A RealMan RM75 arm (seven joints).
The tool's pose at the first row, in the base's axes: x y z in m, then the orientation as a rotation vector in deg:
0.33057 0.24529 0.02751 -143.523 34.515 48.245
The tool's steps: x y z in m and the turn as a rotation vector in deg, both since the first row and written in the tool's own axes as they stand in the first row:
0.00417 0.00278 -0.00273 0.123 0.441 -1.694
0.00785 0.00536 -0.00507 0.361 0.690 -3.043
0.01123 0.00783 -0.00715 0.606 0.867 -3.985
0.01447 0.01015 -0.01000 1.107 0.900 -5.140
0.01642 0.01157 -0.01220 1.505 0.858 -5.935
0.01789 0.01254 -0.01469 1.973 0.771 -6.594
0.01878 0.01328 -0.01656 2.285 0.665 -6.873
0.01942 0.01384 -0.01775 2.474 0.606 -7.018
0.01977 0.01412 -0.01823 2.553 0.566 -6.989
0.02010 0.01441 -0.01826 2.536 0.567 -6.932
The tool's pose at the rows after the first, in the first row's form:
0.33337 0.24052 0.02611 -143.815 32.493 47.033
0.33574 0.23624 0.02479 -143.843 30.892 46.118
0.33784 0.23227 0.02350 -143.783 29.801 45.437
0.34026 0.22805 0.02290 -143.416 28.467 44.725
0.34193 0.22525 0.02288 -143.074 27.549 44.286
0.34362 0.22278 0.02350 -142.635 26.815 43.919
0.34473 0.22098 0.02409 -142.308 26.518 43.791
0.34544 0.21974 0.02440 -142.112 26.370 43.716
0.34576 0.21917 0.02445 -142.019 26.418 43.736
0.34586 0.21883 0.02419 -142.033 26.487 43.764

